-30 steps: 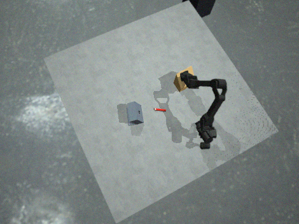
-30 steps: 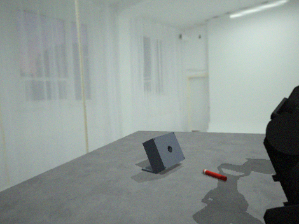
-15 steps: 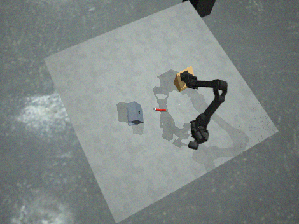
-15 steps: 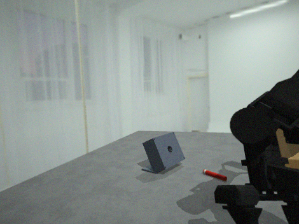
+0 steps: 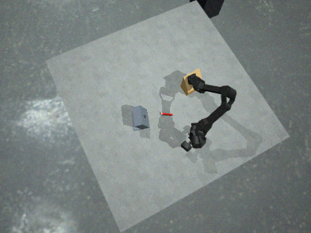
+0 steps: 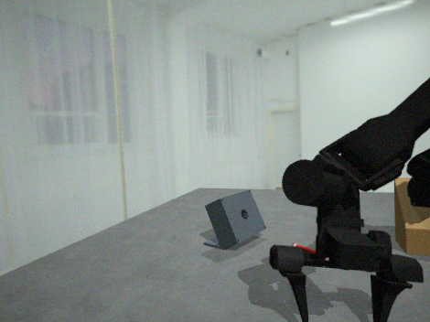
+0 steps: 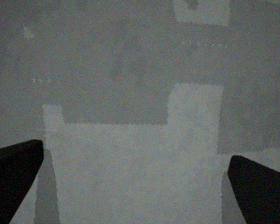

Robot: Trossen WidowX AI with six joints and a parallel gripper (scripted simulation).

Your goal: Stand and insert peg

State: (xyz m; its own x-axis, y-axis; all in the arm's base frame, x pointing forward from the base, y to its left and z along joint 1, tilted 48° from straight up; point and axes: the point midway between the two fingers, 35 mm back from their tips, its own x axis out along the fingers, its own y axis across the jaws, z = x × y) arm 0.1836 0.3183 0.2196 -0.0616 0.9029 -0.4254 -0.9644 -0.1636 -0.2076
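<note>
My gripper tip is 280 mm to the left of the red peg and 70 mm short of it. Also, from my gripper tip: sloped dark panel (310 mm to the right, 230 mm ahead, 50 mm above).
</note>
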